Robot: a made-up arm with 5 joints.
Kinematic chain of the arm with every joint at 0, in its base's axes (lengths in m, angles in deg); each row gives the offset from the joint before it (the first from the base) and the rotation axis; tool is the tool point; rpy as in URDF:
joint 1: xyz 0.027 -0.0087 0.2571 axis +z
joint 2: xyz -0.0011 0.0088 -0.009 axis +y
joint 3: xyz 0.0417 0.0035 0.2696 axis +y
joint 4: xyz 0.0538 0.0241 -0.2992 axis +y
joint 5: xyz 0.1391 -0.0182 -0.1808 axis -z
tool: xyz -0.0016 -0.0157 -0.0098 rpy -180 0 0
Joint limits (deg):
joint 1: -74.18..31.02
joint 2: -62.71..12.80
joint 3: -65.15..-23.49
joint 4: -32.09..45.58
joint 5: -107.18..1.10
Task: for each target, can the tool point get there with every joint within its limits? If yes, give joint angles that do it. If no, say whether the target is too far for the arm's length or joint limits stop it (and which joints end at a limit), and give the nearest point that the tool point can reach.
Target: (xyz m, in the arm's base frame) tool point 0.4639 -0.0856 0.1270
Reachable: yes | joints -12.08 3.17 -40.88 35.40 -88.68
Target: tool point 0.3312 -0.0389 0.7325
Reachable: yes | joints -8.68 -45.89 -54.52 8.87 -88.11
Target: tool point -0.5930 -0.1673 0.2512
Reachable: no: joint limits stop it (at a limit: joint 1, joint 2, joint 3, joint 4, joint 5) | nearest point 0.0870 -0.2112 -0.0171 | short by 0.732 m
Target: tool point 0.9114 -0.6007 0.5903
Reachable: no: too far | nearest point 0.5269 -0.3433 0.4417 | short by 0.486 m
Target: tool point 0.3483 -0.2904 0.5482
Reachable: yes | joints -41.87 -31.47 -44.17 6.31 -36.99
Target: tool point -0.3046 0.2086 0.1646
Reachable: no: joint limits stop it (at a limit: joint 1, joint 2, joint 3, joint 4, joint 5) | nearest point 0.2067 0.1023 -0.0171 | short by 0.553 m
